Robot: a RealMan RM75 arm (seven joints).
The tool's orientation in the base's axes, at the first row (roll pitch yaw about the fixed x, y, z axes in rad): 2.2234, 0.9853, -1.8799
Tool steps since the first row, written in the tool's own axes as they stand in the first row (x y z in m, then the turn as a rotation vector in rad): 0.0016, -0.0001, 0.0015, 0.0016, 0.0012, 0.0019; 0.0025, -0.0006, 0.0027, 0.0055, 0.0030, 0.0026; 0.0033, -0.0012, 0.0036, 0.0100, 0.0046, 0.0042; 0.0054, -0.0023, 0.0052, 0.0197, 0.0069, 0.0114; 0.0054, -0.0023, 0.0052, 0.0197, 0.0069, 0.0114; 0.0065, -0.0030, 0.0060, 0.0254, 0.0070, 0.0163; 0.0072, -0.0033, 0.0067, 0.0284, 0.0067, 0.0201; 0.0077, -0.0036, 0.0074, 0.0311, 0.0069, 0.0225; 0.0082, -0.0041, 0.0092, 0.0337, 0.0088, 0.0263; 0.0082, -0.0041, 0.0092, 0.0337, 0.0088, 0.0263; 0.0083, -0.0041, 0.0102, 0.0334, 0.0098, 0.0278; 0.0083, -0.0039, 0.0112, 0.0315, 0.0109, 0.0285
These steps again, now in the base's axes. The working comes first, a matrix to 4 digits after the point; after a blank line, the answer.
The tool's axes in the first row as the columns of a matrix, in the base's axes (used below as rounded here):
-0.1681, -0.7799, -0.6029
-0.5264, -0.4461, 0.7238
-0.8334, 0.4391, -0.3356

-0.0011, 0.0003, -0.0019, -0.0024, 0.0000, -0.0014; -0.0016, 0.0009, -0.0033, -0.0048, -0.0024, -0.0041; -0.0018, 0.0014, -0.0045, -0.0078, -0.0043, -0.0077; -0.0022, 0.0019, -0.0073, -0.0156, -0.0052, -0.0172; -0.0022, 0.0019, -0.0073, -0.0156, -0.0052, -0.0172; -0.0024, 0.0023, -0.0087, -0.0196, -0.0047, -0.0236; -0.0027, 0.0025, -0.0097, -0.0221, -0.0034, -0.0275; -0.0029, 0.0029, -0.0105, -0.0242, -0.0032, -0.0304; -0.0037, 0.0042, -0.0117, -0.0284, -0.0026, -0.0330; -0.0037, 0.0042, -0.0117, -0.0284, -0.0026, -0.0330; -0.0043, 0.0048, -0.0121, -0.0300, -0.0018, -0.0329; -0.0051, 0.0055, -0.0124, -0.0310, -0.0008, -0.0310
